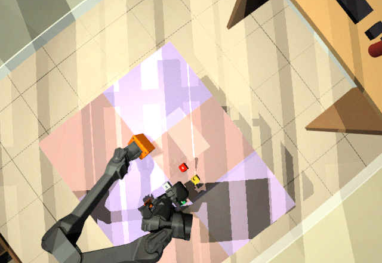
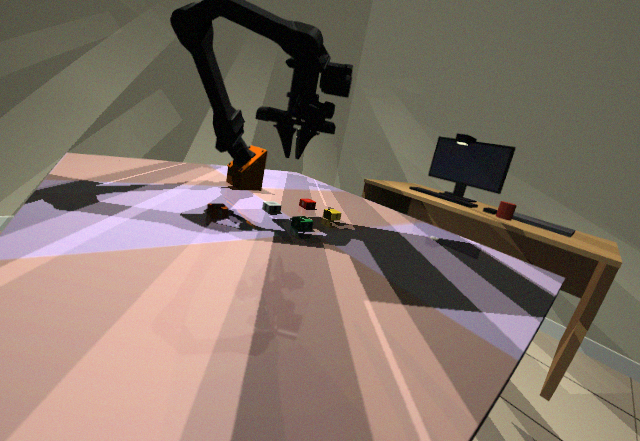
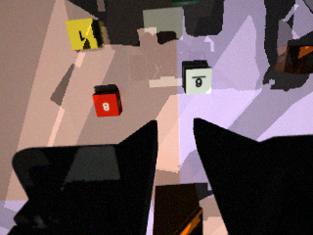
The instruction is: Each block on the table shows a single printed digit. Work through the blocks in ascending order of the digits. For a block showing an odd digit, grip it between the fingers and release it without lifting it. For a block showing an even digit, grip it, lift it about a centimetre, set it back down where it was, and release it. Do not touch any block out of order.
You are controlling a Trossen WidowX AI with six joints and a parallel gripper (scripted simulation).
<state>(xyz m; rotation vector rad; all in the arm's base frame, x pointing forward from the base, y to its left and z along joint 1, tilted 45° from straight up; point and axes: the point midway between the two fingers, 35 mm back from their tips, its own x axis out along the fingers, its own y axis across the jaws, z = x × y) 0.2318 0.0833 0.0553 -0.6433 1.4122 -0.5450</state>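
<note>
Right now my gripper tip is 120 mm above the red block, 90 mm to the right of it and 20 mm past it. From my gripper tip the other things lie so: green block: 120 mm below, 110 mm ahead, 20 mm to the right; yellow block: 120 mm below, 100 mm to the left, 70 mm ahead; white block: 120 mm below, 40 mm to the right, 10 mm ahead.
</note>
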